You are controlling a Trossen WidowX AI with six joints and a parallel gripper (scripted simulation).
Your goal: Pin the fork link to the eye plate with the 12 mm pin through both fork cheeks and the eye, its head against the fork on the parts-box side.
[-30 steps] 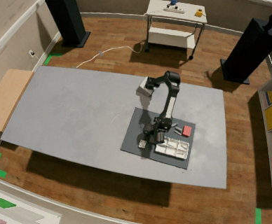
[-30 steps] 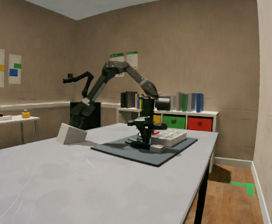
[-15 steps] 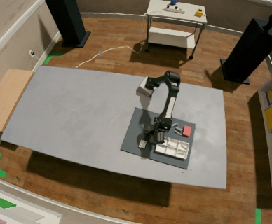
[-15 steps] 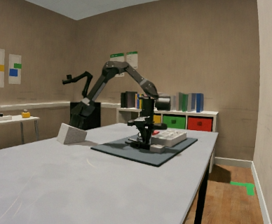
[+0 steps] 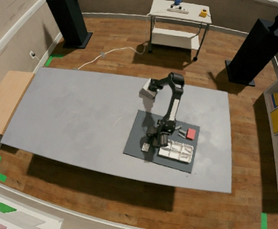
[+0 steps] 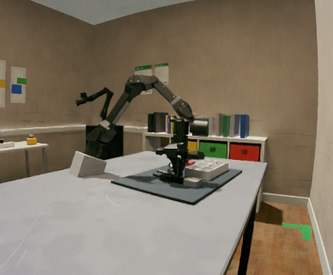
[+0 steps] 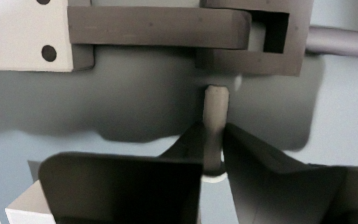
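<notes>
My hand is 30 mm above the headed pin. The rest, counted from my hand: eye plate 10 mm ahead, 50 mm to the right, 30 mm below; mat 10 mm ahead, 50 mm to the left, 50 mm below; fork link 30 mm behind, 50 mm to the right, 30 mm below.
</notes>
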